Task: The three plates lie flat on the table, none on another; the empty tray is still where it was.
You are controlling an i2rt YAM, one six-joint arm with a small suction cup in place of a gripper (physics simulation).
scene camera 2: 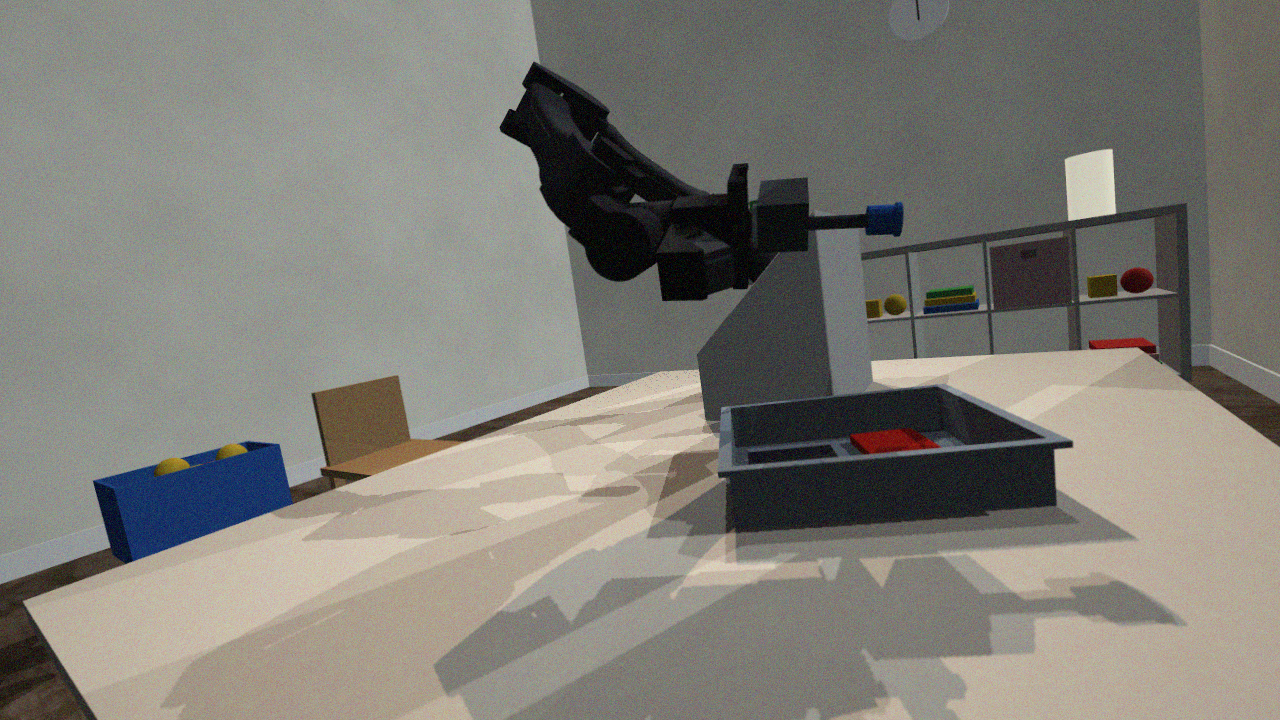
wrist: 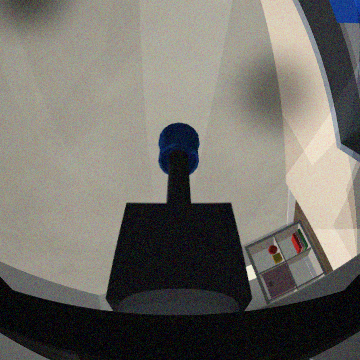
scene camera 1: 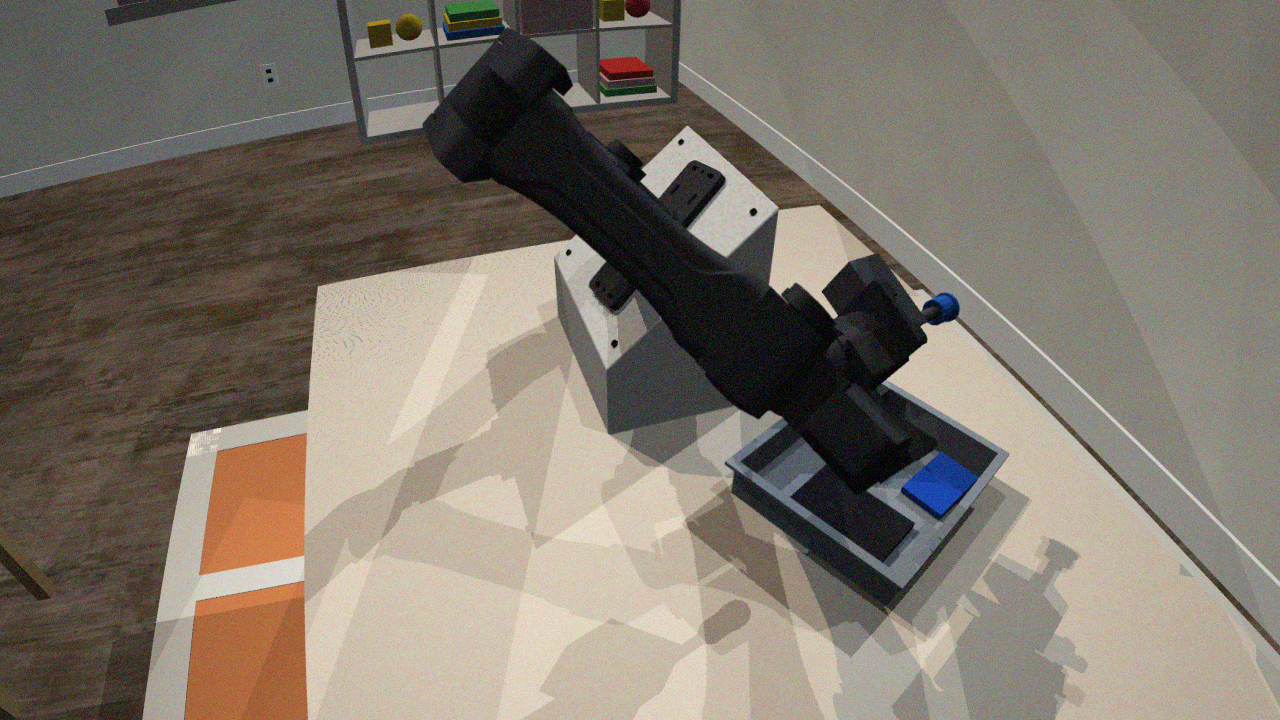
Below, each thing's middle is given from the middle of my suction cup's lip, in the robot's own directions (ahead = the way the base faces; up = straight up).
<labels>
The red plate (scene camera 2: 906,439) lies 40 mm behind my suction cup, 10 mm to the right of it and 220 mm below it. From my suction cup the other things lie so: black plate (scene camera 1: 873,525) 40 mm ahead, 100 mm to the right, 220 mm below; then blue plate (scene camera 1: 936,488) 60 mm ahead, 30 mm to the left, 220 mm below.
</labels>
